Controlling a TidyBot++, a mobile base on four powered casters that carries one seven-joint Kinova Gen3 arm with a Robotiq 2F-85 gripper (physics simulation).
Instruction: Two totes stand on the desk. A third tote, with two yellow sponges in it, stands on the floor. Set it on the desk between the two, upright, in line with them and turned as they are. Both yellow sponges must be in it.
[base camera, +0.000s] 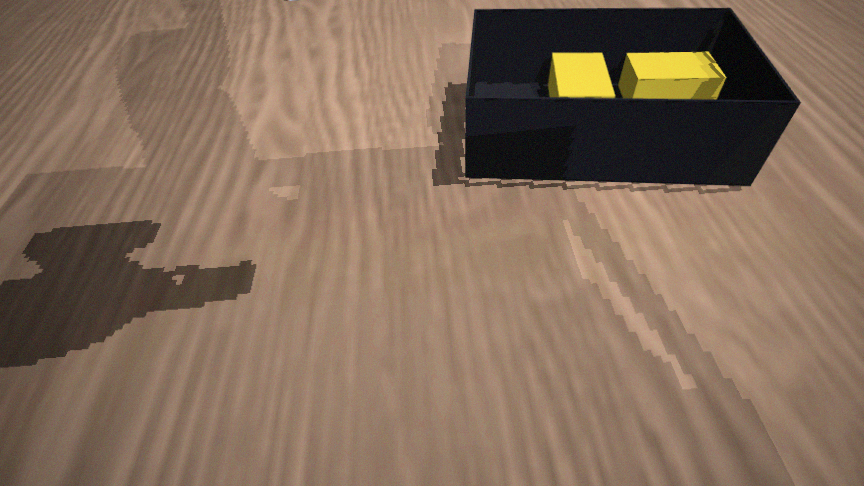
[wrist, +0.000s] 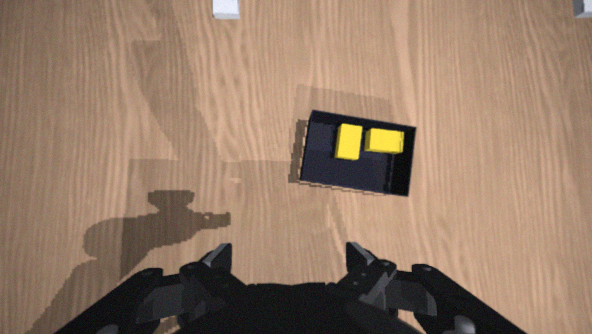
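The black tote stands upright on the wooden floor, right of centre in both views. In the wrist view it is turned slightly from square. Two yellow sponges lie inside: the left sponge and the right sponge, side by side with a small gap. My gripper is open and empty, high above the floor; in the wrist view its fingertips are below and left of the tote. The two totes on the desk do not show in either view.
Two white leg ends, one at the top left of centre and one at the top right corner, show in the wrist view on the wooden floor. Shadows of the arm fall on the floor left of the tote.
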